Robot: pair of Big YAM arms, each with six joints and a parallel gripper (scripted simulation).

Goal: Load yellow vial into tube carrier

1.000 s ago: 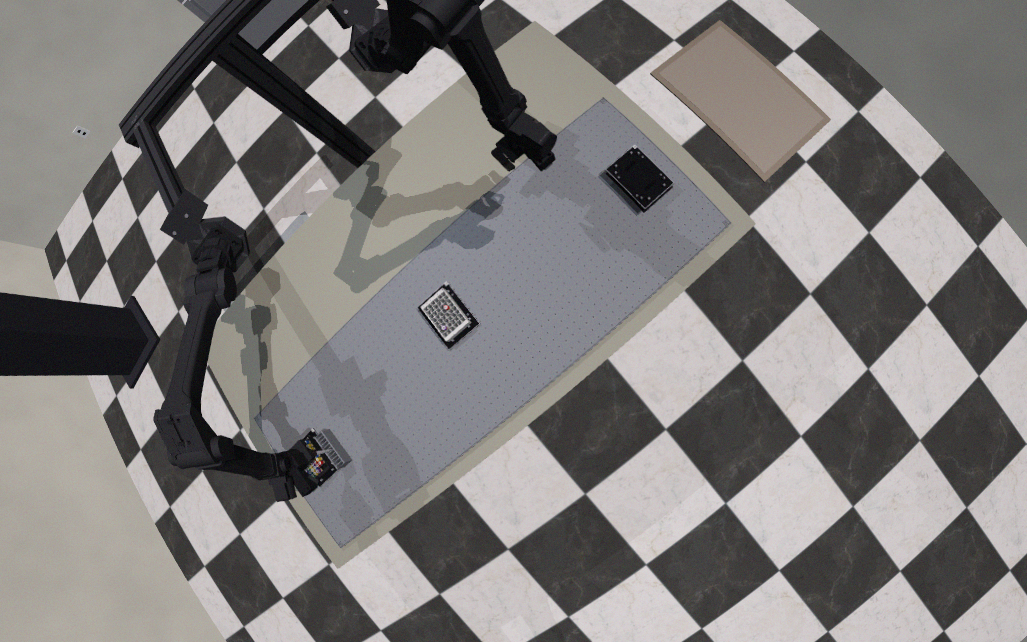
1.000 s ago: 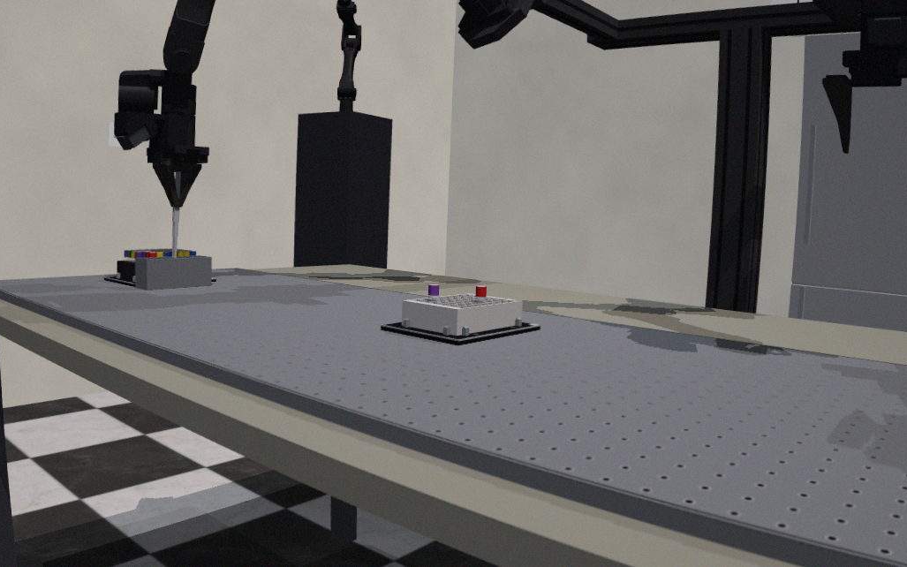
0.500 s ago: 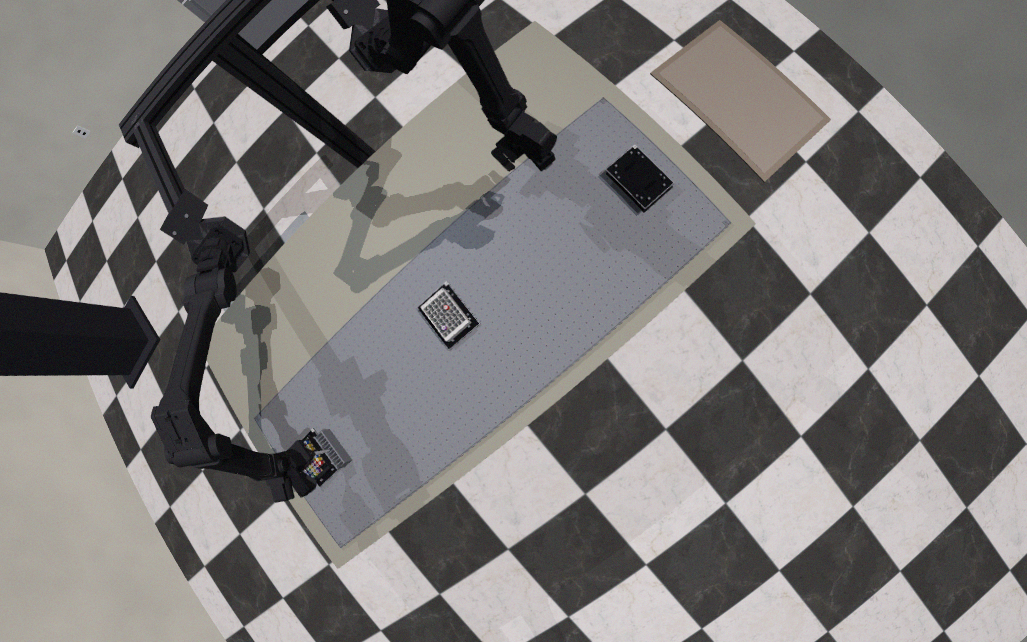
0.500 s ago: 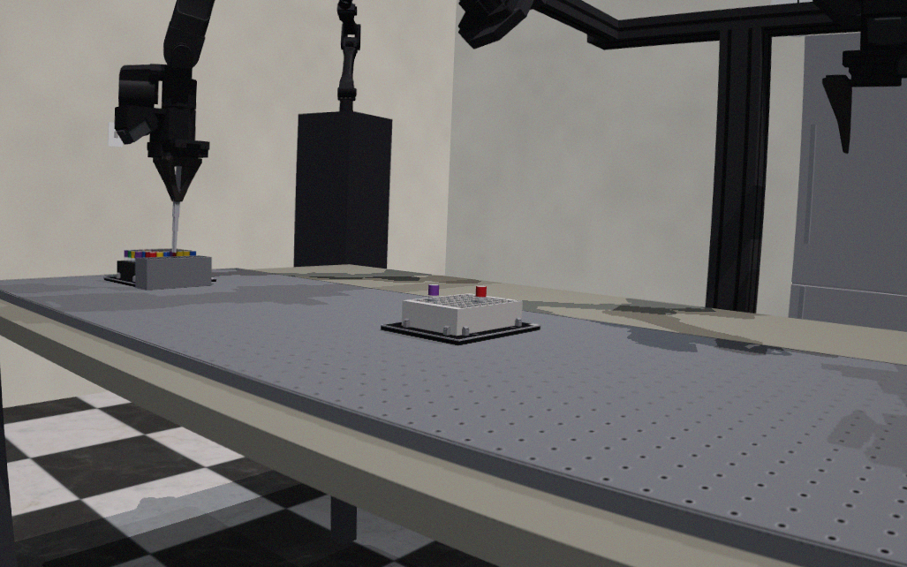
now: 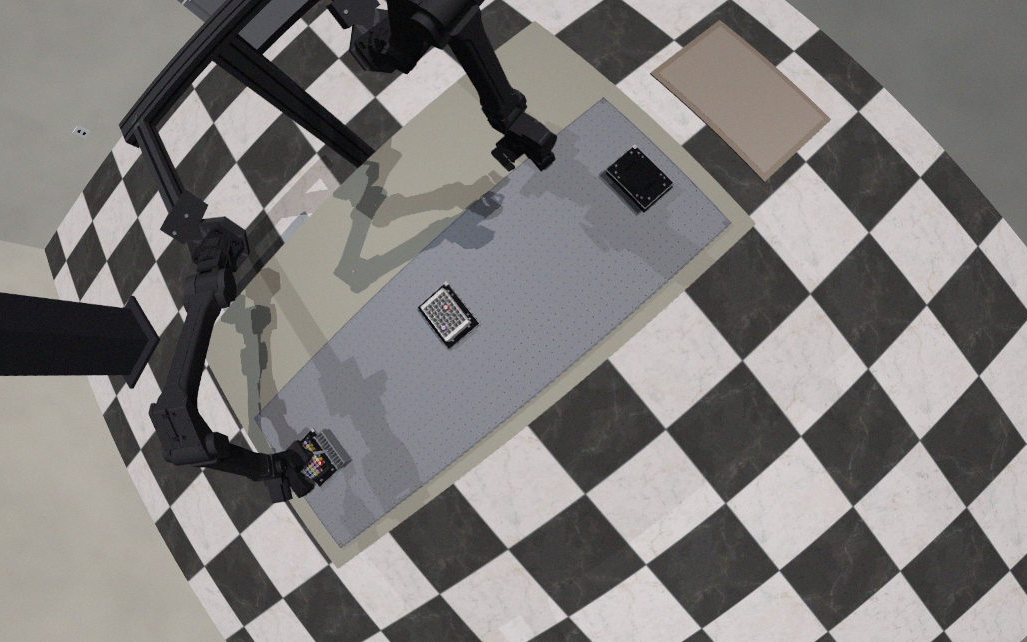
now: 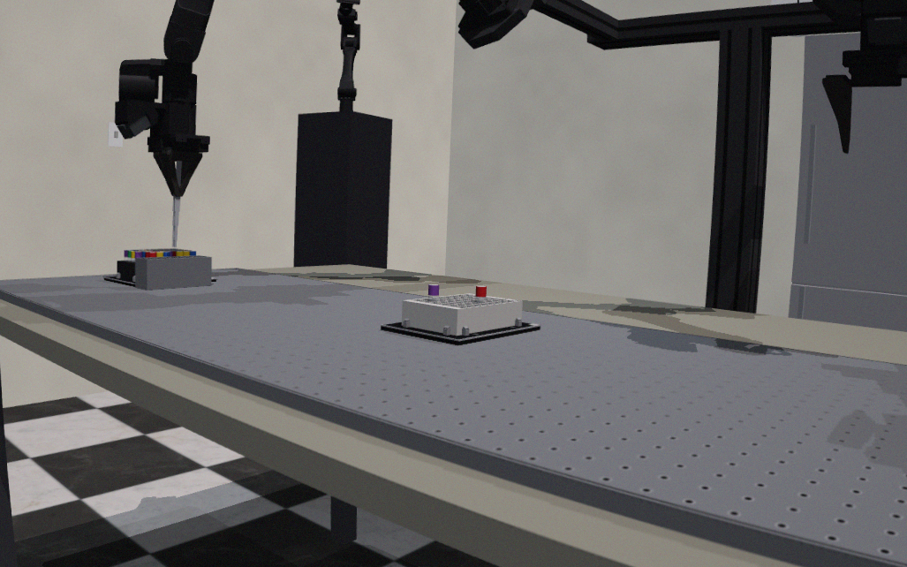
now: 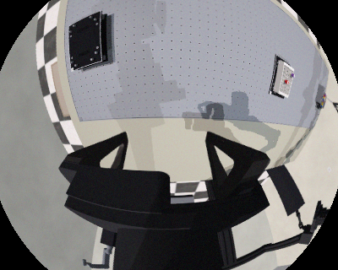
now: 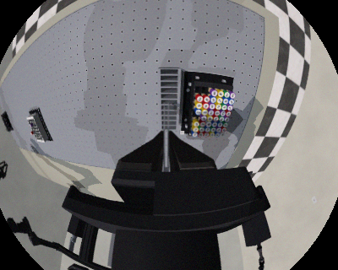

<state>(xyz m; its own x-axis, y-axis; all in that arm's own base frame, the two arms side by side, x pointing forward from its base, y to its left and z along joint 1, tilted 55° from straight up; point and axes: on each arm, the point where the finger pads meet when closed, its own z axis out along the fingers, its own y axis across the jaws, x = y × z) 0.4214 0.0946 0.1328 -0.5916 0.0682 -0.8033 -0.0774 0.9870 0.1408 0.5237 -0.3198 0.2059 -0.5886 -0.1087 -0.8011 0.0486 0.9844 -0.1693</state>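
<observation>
My right gripper is now 15 cm above the grey holder H1. The rest, counted from my right hand: white tube carrier TC: 56 cm to the left, 14 cm below, 1 cm ahead.
</observation>
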